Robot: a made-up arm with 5 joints.
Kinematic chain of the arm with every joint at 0, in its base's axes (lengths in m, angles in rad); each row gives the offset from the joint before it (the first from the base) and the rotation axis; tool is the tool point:
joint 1: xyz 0 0 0.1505 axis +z
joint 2: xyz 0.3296 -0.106 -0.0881 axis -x
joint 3: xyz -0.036 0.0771 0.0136 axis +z
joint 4: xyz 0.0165 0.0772 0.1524 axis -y
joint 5: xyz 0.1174 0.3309 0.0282 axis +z
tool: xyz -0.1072 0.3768 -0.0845
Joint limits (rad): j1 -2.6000..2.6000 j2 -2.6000..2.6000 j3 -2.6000..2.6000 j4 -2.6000..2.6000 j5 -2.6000..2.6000
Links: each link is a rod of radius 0.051 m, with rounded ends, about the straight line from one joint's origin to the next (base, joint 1, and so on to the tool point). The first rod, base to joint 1, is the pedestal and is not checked.
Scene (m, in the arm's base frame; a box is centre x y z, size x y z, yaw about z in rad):
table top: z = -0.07
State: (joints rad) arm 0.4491 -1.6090 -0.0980 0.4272 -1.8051
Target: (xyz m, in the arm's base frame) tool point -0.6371 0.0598 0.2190
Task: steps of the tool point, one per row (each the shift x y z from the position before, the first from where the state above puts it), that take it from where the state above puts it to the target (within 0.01 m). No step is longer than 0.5 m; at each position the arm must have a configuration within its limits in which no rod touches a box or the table.
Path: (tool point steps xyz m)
1: -0.2229 0.3442 0.1962
2: -0.3977 0.2366 0.0711
3: -0.4608 0.0315 -0.0761
4: -0.3658 -0.1883 -0.2030
5: -0.1374 -0.3229 -0.2696

